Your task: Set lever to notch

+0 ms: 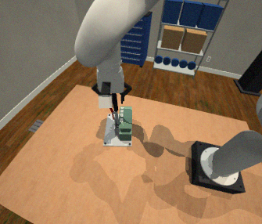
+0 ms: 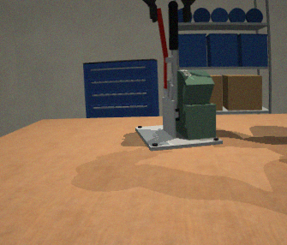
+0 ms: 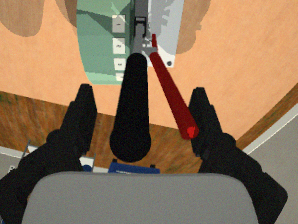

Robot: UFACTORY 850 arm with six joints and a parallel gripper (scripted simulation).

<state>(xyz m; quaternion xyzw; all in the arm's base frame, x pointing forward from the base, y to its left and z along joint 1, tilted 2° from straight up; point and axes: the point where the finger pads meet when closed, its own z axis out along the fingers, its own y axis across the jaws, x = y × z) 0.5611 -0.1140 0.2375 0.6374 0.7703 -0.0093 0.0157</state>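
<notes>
Now: hand 20 mm short of the red bar, 10 mm to the left of it and 110 mm above it.
</notes>
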